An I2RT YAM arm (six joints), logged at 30 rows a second.
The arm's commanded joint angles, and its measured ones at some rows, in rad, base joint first. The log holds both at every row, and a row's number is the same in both.
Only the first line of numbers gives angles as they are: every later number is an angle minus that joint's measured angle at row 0.
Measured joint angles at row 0:
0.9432, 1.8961, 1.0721, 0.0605, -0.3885, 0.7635
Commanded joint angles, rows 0 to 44:
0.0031, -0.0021, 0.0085, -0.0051, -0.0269, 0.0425
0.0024, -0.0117, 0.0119, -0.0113, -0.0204, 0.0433
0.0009, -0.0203, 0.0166, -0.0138, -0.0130, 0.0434
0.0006, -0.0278, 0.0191, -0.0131, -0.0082, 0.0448
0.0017, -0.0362, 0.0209, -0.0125, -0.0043, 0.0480
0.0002, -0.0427, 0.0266, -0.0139, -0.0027, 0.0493
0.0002, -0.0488, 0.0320, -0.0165, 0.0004, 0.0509
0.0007, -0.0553, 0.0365, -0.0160, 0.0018, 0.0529
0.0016, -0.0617, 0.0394, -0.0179, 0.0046, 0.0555
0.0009, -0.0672, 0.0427, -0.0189, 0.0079, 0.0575
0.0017, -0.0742, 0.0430, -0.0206, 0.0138, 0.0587
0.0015, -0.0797, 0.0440, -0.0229, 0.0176, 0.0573
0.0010, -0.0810, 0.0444, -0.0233, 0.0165, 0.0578
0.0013, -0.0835, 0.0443, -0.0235, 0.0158, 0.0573
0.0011, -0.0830, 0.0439, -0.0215, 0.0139, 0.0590
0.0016, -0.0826, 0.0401, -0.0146, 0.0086, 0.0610
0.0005, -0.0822, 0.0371, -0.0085, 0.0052, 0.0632
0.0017, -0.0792, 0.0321, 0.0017, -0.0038, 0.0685
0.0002, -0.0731, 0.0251, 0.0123, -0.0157, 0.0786
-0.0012, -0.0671, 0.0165, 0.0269, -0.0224, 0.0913
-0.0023, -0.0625, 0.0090, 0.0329, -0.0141, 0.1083
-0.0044, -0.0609, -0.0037, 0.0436, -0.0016, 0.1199
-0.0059, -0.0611, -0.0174, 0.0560, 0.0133, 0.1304
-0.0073, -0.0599, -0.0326, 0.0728, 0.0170, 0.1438
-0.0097, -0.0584, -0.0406, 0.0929, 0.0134, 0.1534
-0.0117, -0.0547, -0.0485, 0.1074, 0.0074, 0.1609
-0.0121, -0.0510, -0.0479, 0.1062, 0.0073, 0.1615
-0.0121, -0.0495, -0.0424, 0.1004, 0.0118, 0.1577
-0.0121, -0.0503, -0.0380, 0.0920, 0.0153, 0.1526
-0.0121, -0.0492, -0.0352, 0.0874, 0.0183, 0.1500
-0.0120, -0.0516, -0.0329, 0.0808, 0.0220, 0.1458
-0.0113, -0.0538, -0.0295, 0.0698, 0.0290, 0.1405
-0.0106, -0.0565, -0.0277, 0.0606, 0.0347, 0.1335
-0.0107, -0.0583, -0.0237, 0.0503, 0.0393, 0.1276
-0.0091, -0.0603, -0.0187, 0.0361, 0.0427, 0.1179
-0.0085, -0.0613, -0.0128, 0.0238, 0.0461, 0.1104
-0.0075, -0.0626, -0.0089, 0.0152, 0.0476, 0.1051
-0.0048, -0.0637, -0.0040, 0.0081, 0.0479, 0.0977
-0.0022, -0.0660, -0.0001, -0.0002, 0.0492, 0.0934
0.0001, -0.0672, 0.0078, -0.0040, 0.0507, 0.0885
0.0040, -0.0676, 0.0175, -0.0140, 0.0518, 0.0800
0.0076, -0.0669, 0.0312, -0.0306, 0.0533, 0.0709
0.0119, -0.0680, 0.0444, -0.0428, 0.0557, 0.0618
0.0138, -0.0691, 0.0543, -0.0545, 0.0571, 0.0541
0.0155, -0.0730, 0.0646, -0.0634, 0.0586, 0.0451
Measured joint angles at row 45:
0.0107, -0.0580, 0.0389, -0.0271, 0.0469, 0.0862
